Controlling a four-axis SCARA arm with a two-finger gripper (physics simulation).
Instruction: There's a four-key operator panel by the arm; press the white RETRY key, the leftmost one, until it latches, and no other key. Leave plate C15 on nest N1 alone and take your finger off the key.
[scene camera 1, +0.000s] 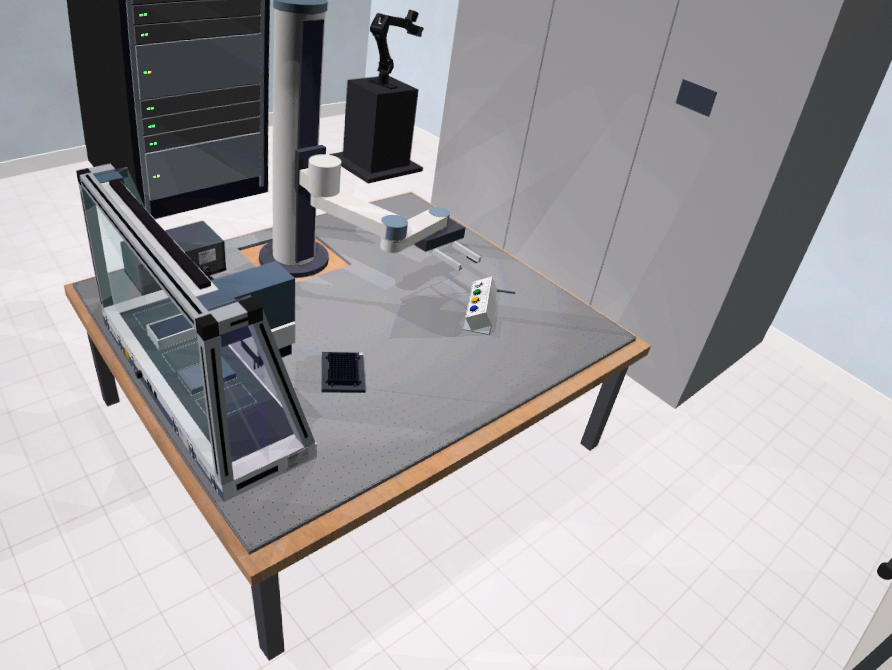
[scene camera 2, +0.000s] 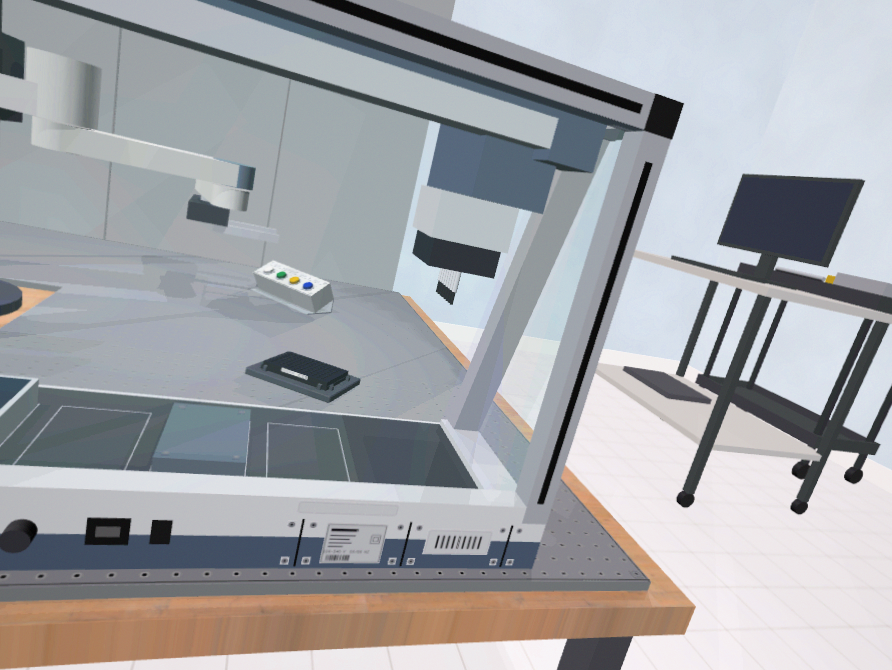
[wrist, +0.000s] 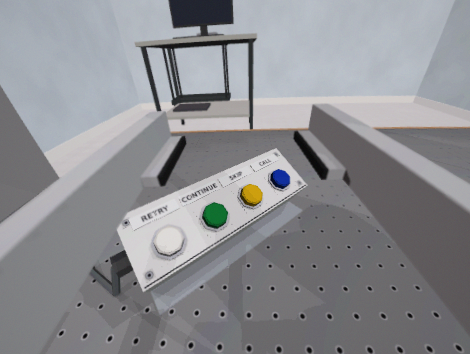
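Where they show: gripper, fingertip midpoint: (scene camera 1: 470, 263) (scene camera 2: 277, 236) (wrist: 239, 124); arm's base, link origin: (scene camera 1: 294, 259).
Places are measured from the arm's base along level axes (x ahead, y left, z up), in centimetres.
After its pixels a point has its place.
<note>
The operator panel (scene camera 1: 480, 303) @(x 64.1, y 30.2, z 8.5 cm) (scene camera 2: 293, 286) (wrist: 195, 232) @(x 56.2, y 36.4, z 7.2 cm) has four keys. The white RETRY key (scene camera 1: 478, 284) @(x 55.2, y 37.9, z 8.1 cm) (scene camera 2: 268, 270) @(x 54.6, y 37.4, z 7.9 cm) (wrist: 169, 241) @(x 54.4, y 38.2, z 8.1 cm) is at its left end in the wrist view, beside the green, yellow and blue keys. Whether it is latched cannot be told. My gripper (scene camera 1: 468, 262) @(x 55.3, y 31.7, z 18.1 cm) (scene camera 2: 272, 235) @(x 55.3, y 31.7, z 18.1 cm) (wrist: 239, 124) @(x 55.3, y 31.7, z 18.1 cm) is shut to a narrow spacing, with an empty gap between its parallel fingers. It hangs above the table near the RETRY end, apart from the keys. A black plate (scene camera 1: 343, 368) (scene camera 2: 302, 366) sits on a dark nest (scene camera 1: 343, 390) (scene camera 2: 257, 371); its label is unreadable.
A glass-sided enclosure (scene camera 1: 259, 472) @(x 85.0, y -60.9, z 5.6 cm) (scene camera 2: 587, 317) @(x 82.2, y -70.5, z 30.6 cm) with a blue-grey head (scene camera 1: 263, 292) @(x 77.8, y -53.9, z 49.1 cm) (scene camera 2: 486, 165) stands on the table's left side in scene camera 1. The arm's column (scene camera 1: 287, 137) @(x 4.7, y -5.9, z 48.7 cm) rises at the back. A grey cabinet (scene camera 1: 576, 144) stands behind the table. A cable leaves the panel.
</note>
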